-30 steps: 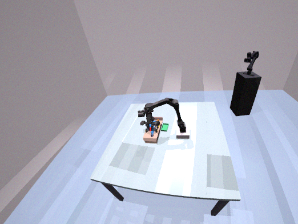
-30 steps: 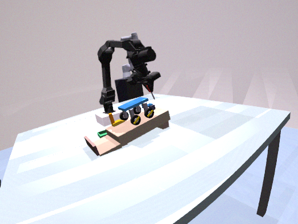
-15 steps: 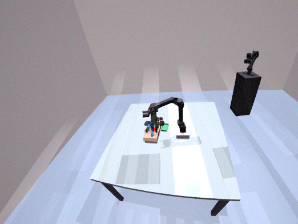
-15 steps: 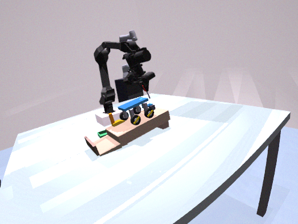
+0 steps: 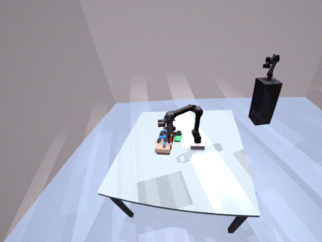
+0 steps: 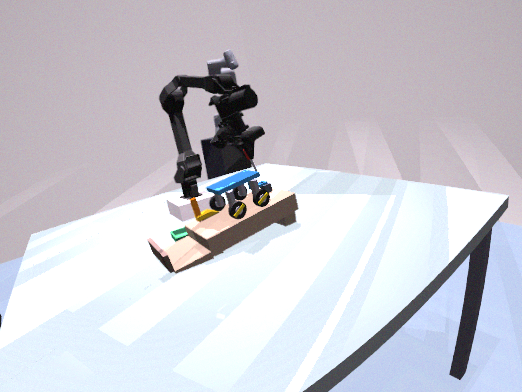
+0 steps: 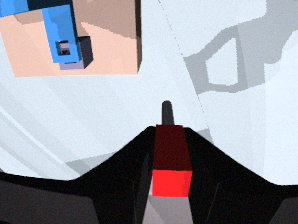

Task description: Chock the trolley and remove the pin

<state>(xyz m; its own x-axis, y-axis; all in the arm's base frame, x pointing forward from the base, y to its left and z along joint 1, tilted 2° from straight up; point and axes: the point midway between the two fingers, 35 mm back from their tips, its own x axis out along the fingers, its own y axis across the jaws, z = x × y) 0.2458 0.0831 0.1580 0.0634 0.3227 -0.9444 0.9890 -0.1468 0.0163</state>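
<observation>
My gripper tip is now 50 mm past the green tray, 230 mm to the left of it and 190 mm above it. From my gripper tip the other things lie so: blue-topped trolley (80 mm ahead, 140 mm to the right, 70 mm below); red-headed stop pin (right at my gripper tip); wooden ramp (80 mm ahead, 140 mm to the right, 130 mm below).
</observation>
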